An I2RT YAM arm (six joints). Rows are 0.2 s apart.
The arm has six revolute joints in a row. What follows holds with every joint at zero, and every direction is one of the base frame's. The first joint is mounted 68 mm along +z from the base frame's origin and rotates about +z. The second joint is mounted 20 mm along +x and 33.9 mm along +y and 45.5 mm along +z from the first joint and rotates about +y. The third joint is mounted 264 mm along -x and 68.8 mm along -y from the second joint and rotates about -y. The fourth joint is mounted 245 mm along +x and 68.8 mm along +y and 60 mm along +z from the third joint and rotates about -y. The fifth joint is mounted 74 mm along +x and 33.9 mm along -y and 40.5 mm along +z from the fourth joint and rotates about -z. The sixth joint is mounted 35.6 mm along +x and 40.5 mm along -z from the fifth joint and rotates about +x. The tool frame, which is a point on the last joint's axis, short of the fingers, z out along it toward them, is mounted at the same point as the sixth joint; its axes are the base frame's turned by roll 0, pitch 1.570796 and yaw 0 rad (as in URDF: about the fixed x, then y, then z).
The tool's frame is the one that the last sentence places.
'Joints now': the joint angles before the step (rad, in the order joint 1, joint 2, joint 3, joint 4, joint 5, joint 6). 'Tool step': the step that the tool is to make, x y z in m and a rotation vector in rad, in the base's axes. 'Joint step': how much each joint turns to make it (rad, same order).
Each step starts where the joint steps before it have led.
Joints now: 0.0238 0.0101 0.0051 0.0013 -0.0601 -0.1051
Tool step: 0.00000 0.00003 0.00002 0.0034 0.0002 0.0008
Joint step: 0.0000 0.0001 0.0000 0.0001 -0.0008 0.0034
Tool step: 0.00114 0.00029 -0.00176 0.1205 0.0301 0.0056
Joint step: 0.0001 0.0194 0.0001 -0.0001 -0.0072 0.1213
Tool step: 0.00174 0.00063 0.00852 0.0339 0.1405 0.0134
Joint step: -0.0001 0.1052 0.0881 -0.1198 -0.0168 0.0359
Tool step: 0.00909 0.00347 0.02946 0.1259 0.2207 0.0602
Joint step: 0.0001 0.2217 0.1980 -0.1796 -0.0919 0.1118
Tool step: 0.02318 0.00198 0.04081 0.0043 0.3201 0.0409
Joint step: -0.0001 0.3151 0.3101 -0.3170 -0.0413 -0.0104
